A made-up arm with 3 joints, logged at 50 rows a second.
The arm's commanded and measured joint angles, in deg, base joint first. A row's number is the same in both.
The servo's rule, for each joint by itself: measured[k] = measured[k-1] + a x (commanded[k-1-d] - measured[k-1]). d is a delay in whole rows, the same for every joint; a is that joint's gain. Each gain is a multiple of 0.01, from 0.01 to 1. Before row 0 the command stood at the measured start. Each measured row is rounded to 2 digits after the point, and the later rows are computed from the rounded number. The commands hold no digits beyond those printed.
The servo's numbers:
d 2
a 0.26 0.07 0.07
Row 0, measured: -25.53, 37.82, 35.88
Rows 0 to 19, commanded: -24.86, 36.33, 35.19; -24.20, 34.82, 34.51; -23.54, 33.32, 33.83; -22.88, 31.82, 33.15; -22.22, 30.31, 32.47; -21.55, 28.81, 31.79; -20.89, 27.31, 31.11; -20.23, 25.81, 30.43; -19.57, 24.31, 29.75; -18.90, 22.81, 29.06; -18.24, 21.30, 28.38; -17.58, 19.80, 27.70; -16.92, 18.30, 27.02; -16.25, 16.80, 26.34; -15.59, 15.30, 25.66; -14.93, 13.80, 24.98; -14.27, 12.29, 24.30; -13.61, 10.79, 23.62; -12.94, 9.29, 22.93; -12.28, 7.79, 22.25
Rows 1 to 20, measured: -25.53, 37.82, 35.88; -25.53, 37.82, 35.88; -25.36, 37.72, 35.83; -25.06, 37.52, 35.74; -24.66, 37.23, 35.61; -24.20, 36.85, 35.44; -23.69, 36.39, 35.23; -23.13, 35.86, 34.99; -22.55, 35.26, 34.72; -21.95, 34.60, 34.42; -21.33, 33.88, 34.09; -20.70, 33.11, 33.74; -20.06, 32.28, 33.36; -19.42, 31.41, 32.96; -18.77, 30.49, 32.54; -18.11, 29.53, 32.11; -17.45, 28.53, 31.66; -16.79, 27.50, 31.19; -16.13, 26.44, 30.71; -15.47, 25.34, 30.21
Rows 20 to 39, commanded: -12.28, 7.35, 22.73; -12.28, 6.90, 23.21; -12.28, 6.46, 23.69; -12.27, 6.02, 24.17; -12.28, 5.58, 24.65; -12.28, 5.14, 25.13; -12.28, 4.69, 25.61; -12.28, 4.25, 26.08; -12.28, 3.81, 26.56; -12.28, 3.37, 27.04; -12.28, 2.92, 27.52; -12.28, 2.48, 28.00; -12.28, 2.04, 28.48; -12.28, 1.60, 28.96; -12.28, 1.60, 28.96; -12.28, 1.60, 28.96; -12.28, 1.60, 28.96; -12.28, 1.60, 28.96; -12.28, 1.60, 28.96; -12.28, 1.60, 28.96
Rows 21 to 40, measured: -14.81, 24.22, 29.70; -14.15, 23.07, 29.18; -13.66, 21.97, 28.73; -13.30, 20.92, 28.34; -13.03, 19.91, 28.01; -12.83, 18.94, 27.74; -12.69, 18.00, 27.52; -12.58, 17.10, 27.35; -12.50, 16.23, 27.23; -12.44, 15.39, 27.15; -12.40, 14.58, 27.11; -12.37, 13.80, 27.11; -12.35, 13.04, 27.14; -12.33, 12.30, 27.20; -12.32, 11.58, 27.29; -12.31, 10.88, 27.41; -12.30, 10.23, 27.52; -12.29, 9.63, 27.62; -12.29, 9.07, 27.71; -12.29, 8.55, 27.80
